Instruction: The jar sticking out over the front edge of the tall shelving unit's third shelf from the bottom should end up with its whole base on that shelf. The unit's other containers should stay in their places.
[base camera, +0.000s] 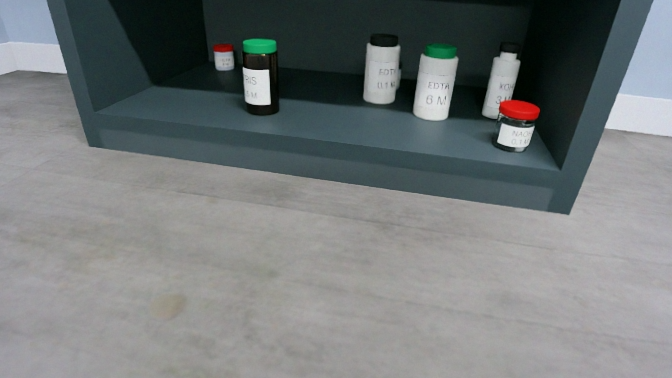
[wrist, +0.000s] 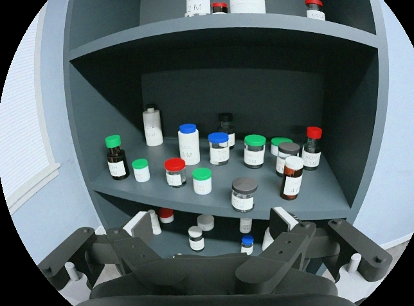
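Places are measured from the arm's base along level axes (x back, y down, z right), in millimetres.
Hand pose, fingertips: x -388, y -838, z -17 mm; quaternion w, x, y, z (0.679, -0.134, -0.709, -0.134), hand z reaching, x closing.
After its pixels a point has its place.
A clear glass jar with a grey lid and white label (wrist: 243, 195) stands upright at the front edge of the third shelf (wrist: 150, 192) in the wrist view, right of centre. Its base reaches over the shelf's front edge; how far is hard to tell. My gripper (wrist: 210, 224) is open and empty, in front of the unit and lower in the wrist view than the jar. It does not touch the jar. In the base view, the tall dark shelving unit (base camera: 300, 157) @[x -713, y 358, z -58 mm] shows its bottom shelf.
An amber bottle with a white cap (wrist: 291, 179) stands close right of the jar. A white jar with a green lid (wrist: 202, 181) and a red-lidded jar (wrist: 175, 173) stand to its left. Taller bottles stand behind. The lower shelf holds more containers. A red-lidded jar (base camera: 517, 127) @[x -686, y 274, z 295 mm] stands on the bottom shelf.
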